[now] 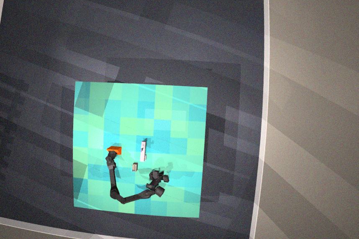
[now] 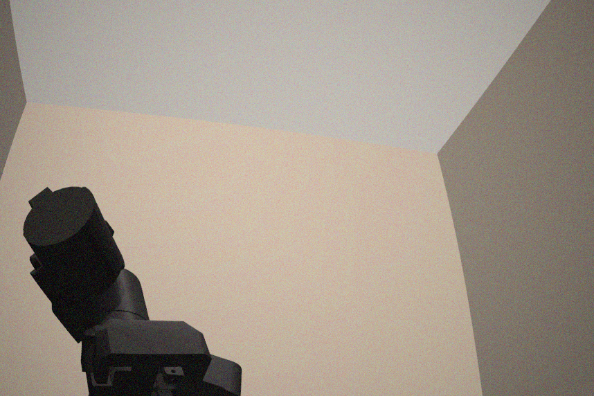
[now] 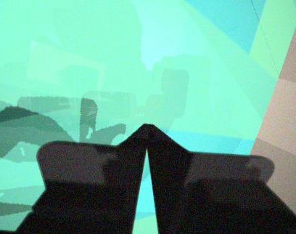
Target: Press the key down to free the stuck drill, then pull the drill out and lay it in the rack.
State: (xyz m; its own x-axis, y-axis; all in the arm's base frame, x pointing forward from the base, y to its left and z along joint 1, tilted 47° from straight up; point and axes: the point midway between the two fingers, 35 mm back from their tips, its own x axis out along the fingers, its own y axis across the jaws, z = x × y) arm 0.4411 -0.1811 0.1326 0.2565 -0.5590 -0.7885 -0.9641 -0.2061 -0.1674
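My gripper tip is 18 cm past the drill, 18 cm to the right of it and 1 cm above it.
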